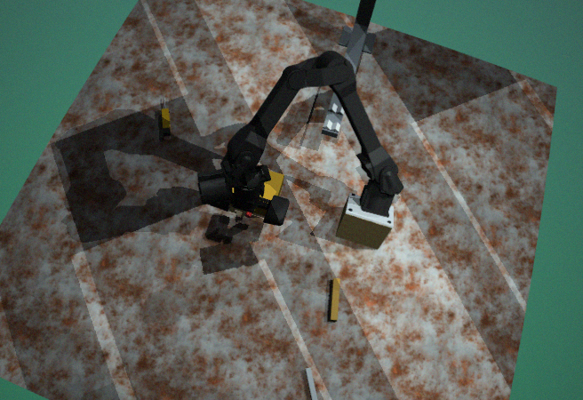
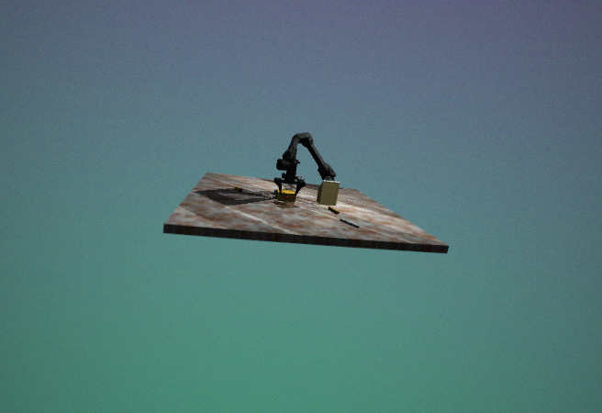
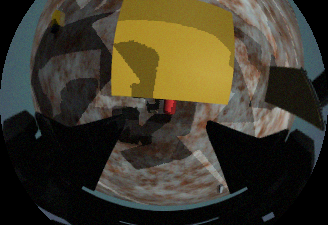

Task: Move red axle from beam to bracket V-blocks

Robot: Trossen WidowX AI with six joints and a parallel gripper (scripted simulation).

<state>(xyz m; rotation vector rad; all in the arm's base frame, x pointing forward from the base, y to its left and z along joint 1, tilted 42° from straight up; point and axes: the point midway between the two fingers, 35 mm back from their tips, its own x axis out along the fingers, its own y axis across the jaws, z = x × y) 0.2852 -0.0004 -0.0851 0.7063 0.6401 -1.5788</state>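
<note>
The yellow beam lies 80 mm to the right of my gripper tip, 20 mm below it and 10 mm behind it. Round my gripper tip: grey bar: 370 mm to the left, 240 mm behind, 30 mm below.
</note>
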